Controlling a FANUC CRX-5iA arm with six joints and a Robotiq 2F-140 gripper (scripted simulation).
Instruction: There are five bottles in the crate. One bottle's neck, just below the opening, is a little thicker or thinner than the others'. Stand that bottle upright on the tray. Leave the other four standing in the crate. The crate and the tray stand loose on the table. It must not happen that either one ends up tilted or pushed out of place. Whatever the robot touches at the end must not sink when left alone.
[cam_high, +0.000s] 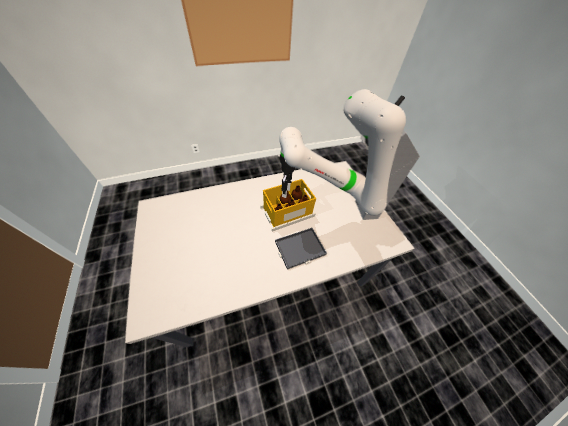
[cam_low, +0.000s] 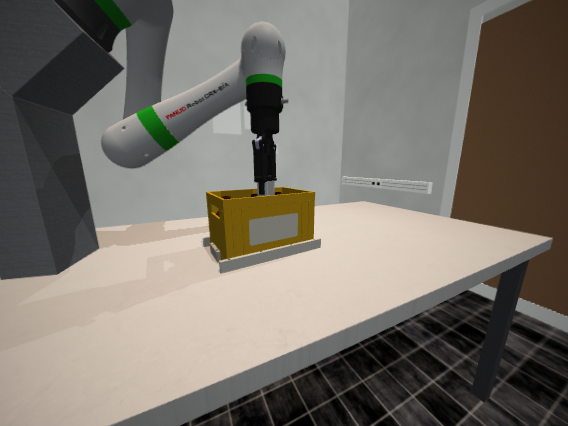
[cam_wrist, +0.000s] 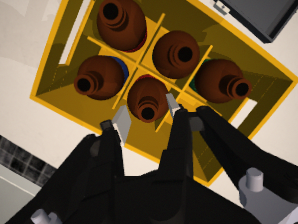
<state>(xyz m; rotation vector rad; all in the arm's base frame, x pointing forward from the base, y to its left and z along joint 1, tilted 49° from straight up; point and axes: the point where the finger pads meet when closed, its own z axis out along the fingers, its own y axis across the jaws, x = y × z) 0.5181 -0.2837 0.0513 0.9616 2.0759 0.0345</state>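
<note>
Right now my hand is 9 cm above the crate, 4 cm to the right of it and 1 cm short of it. Round my hand: brown bottle 8 cm to the left, 8 cm below, 2 cm ahead; dark grey tray 30 cm to the left, 16 cm below, 12 cm ahead.
</note>
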